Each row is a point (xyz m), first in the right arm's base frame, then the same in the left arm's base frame.
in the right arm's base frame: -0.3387 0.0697 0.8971
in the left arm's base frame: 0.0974 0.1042 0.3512
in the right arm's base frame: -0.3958 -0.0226 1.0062
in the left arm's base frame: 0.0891 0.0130 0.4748
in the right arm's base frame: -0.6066 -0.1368 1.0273
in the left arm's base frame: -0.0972 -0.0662 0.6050
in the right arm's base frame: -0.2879 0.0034 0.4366
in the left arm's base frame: -0.1122 0.0734 -0.0662
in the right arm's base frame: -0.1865 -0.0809 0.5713
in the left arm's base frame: 0.0263 -0.0387 -0.0045
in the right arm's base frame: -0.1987 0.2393 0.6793
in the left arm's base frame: 0.1330 0.2677 0.0908
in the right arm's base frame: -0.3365 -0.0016 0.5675
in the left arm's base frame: -0.0856 0.0644 0.0707
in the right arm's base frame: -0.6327 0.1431 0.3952
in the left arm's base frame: -0.3945 0.2714 0.0794
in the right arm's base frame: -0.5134 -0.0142 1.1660
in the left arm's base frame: 0.0757 0.0259 0.6725
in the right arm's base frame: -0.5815 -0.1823 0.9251
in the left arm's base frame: -0.1381 -0.1056 0.5053
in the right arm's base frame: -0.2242 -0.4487 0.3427
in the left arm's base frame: -0.1936 -0.3724 -0.1755
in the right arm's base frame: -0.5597 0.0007 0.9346
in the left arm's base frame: -0.0803 0.0696 0.5003
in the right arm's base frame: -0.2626 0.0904 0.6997
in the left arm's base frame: 0.0621 0.1302 0.1432
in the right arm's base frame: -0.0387 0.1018 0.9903
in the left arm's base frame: 0.4018 0.0774 0.2717
